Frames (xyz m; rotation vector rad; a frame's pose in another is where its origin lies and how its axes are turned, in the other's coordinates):
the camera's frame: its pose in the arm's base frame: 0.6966 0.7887 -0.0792 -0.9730 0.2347 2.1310
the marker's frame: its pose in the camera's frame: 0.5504 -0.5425 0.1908 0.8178 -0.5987 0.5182
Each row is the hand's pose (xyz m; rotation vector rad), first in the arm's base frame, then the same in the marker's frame.
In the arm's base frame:
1: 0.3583 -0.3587 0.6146 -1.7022 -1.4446 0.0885
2: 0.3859 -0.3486 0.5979 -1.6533 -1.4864 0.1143
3: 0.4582 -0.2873 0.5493 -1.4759 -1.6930 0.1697
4: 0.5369 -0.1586 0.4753 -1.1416 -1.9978 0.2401
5: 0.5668 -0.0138 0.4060 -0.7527 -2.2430 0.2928
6: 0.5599 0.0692 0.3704 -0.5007 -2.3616 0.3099
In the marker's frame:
1: -0.8540 1.8256 -0.7383 2.2078 -0.7593 1.7058
2: -0.8694 1.7960 -0.7331 2.2562 -0.6975 1.6855
3: -0.8895 1.6964 -0.7012 2.4050 -0.4562 1.5249
4: -0.8740 1.5397 -0.6424 2.5703 -0.0447 1.2355
5: -0.8099 1.3995 -0.5887 2.6431 0.3798 0.9347
6: -0.7539 1.3327 -0.5641 2.6383 0.6306 0.7491

